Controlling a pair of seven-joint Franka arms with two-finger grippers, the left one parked.
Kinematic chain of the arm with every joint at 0, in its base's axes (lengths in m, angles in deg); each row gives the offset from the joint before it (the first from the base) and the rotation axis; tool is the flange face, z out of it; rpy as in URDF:
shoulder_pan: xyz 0 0 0.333 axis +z
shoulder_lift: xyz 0 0 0 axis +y
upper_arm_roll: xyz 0 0 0.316 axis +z
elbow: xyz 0.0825 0 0 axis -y
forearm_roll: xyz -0.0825 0 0.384 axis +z
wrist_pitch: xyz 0 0 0 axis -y
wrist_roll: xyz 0.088 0 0 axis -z
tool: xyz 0 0 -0.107 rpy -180 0 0
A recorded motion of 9 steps. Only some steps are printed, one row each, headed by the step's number.
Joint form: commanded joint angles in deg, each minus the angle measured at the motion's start. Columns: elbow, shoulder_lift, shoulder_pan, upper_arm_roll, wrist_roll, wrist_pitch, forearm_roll.
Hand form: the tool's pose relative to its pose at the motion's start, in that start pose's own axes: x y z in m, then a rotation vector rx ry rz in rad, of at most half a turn. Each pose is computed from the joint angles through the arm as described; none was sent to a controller.
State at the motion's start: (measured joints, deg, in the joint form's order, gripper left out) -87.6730 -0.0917 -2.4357 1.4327 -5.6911 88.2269 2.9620
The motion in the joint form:
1: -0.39 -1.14 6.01 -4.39 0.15 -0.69 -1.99
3: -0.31 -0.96 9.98 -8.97 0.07 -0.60 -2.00
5: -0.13 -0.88 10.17 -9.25 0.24 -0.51 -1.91
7: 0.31 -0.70 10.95 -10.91 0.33 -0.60 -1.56
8: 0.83 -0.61 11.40 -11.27 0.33 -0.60 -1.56
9: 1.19 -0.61 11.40 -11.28 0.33 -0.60 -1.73
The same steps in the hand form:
1: -0.0065 -0.0123 -0.0060 -0.0331 -0.0032 -0.0248
3: -0.0058 -0.0059 -0.0053 -0.0321 -0.0031 -0.0155
5: -0.0052 -0.0053 -0.0062 -0.0310 0.0004 -0.0111
7: -0.0050 0.0024 -0.0083 -0.0255 0.0045 0.0054
8: -0.0044 0.0014 -0.0116 -0.0263 0.0119 0.0036
9: -0.0044 0.0016 -0.0146 -0.0299 0.0179 0.0036

